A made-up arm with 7 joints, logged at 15 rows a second.
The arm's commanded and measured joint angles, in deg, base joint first. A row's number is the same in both.
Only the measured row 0 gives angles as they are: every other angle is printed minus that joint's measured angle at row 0.
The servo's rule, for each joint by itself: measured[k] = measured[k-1] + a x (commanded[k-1-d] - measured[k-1]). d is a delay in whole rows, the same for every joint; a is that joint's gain. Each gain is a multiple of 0.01, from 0.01 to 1. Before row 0 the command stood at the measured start. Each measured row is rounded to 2 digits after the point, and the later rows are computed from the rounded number. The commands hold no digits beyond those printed.
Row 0, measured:
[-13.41 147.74 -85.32 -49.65 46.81 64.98 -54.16]
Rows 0 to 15, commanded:
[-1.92 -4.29 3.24 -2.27 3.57 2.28 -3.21]
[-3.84 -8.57 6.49 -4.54 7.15 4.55 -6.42]
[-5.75 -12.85 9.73 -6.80 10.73 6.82 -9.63]
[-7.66 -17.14 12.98 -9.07 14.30 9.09 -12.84]
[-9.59 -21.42 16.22 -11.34 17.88 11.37 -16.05]
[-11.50 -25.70 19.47 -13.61 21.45 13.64 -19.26]
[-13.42 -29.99 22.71 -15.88 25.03 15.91 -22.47]
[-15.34 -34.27 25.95 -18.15 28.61 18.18 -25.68]
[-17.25 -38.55 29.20 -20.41 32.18 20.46 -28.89]
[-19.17 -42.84 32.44 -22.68 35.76 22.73 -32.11]
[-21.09 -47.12 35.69 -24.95 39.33 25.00 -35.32]
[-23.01 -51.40 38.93 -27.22 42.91 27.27 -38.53]
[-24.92 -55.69 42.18 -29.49 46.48 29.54 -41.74]
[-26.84 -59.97 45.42 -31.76 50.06 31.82 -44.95]
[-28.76 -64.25 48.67 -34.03 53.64 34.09 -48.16]
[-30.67 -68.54 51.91 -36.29 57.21 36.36 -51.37]
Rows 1 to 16, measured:
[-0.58 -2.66 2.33 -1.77 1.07 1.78 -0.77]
[-1.56 -6.32 5.33 -3.93 2.89 3.94 -2.13]
[-2.82 -10.37 8.50 -6.17 5.24 6.19 -3.93]
[-4.27 -14.57 11.73 -8.43 7.96 8.45 -6.07]
[-5.87 -18.82 14.96 -10.70 10.94 10.73 -8.47]
[-7.56 -23.09 18.21 -12.97 14.09 13.00 -11.06]
[-9.32 -27.37 21.45 -15.24 17.37 15.27 -13.80]
[-11.13 -31.65 24.69 -17.51 20.74 17.54 -16.65]
[-12.97 -35.93 27.94 -19.77 24.17 19.82 -19.59]
[-14.83 -40.21 31.18 -22.04 27.65 22.09 -22.59]
[-16.71 -44.49 34.43 -24.31 31.15 24.36 -25.65]
[-18.60 -48.77 37.67 -26.58 34.68 26.63 -28.74]
[-20.50 -53.06 40.92 -28.85 38.22 28.90 -31.86]
[-22.40 -57.34 44.16 -31.12 41.77 31.18 -35.00]
[-24.31 -61.62 47.41 -33.39 45.33 33.45 -38.16]
[-26.22 -65.91 50.65 -35.65 48.89 35.72 -41.33]
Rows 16 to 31, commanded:
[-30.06 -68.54 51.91 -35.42 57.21 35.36 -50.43]
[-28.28 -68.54 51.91 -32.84 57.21 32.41 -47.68]
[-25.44 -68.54 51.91 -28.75 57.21 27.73 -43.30]
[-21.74 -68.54 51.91 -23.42 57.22 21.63 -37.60]
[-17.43 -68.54 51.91 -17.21 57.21 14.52 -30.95]
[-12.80 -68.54 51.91 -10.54 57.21 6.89 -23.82]
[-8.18 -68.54 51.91 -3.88 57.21 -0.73 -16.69]
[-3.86 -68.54 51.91 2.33 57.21 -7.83 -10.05]
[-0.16 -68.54 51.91 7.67 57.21 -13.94 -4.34]
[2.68 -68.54 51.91 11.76 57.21 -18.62 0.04]
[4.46 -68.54 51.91 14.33 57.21 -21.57 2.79]
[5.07 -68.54 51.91 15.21 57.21 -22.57 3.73]
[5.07 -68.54 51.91 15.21 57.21 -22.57 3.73]
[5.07 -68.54 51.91 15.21 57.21 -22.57 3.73]
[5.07 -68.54 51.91 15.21 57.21 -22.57 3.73]
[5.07 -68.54 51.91 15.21 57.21 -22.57 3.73]
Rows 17 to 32, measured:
[-27.37 -67.54 51.56 -35.47 51.39 35.44 -43.51]
[-27.64 -68.16 51.81 -33.42 53.14 33.08 -44.51]
[-26.98 -68.40 51.88 -29.78 54.36 28.91 -44.22]
[-25.41 -68.49 51.90 -24.82 55.22 23.23 -42.63]
[-23.02 -68.52 51.91 -18.88 55.82 16.44 -39.83]
[-19.95 -68.53 51.91 -12.37 56.24 8.99 -35.99]
[-16.42 -68.54 51.91 -5.75 56.53 1.41 -31.36]
[-12.65 -68.54 51.91 0.55 56.73 -5.80 -26.25]
[-8.90 -68.54 51.91 6.10 56.87 -12.15 -20.99]
[-5.43 -68.54 51.91 10.51 56.97 -17.20 -15.94]
[-2.46 -68.54 51.91 13.49 57.04 -20.61 -11.44]
[-0.20 -68.54 51.91 14.83 57.09 -22.14 -7.80]
[1.38 -68.54 51.91 15.13 57.13 -22.48 -5.03]
[2.49 -68.54 51.91 15.19 57.15 -22.55 -2.93]
[3.26 -68.54 51.91 15.21 57.17 -22.57 -1.33]
[3.80 -68.54 51.91 15.21 57.18 -22.57 -0.12]

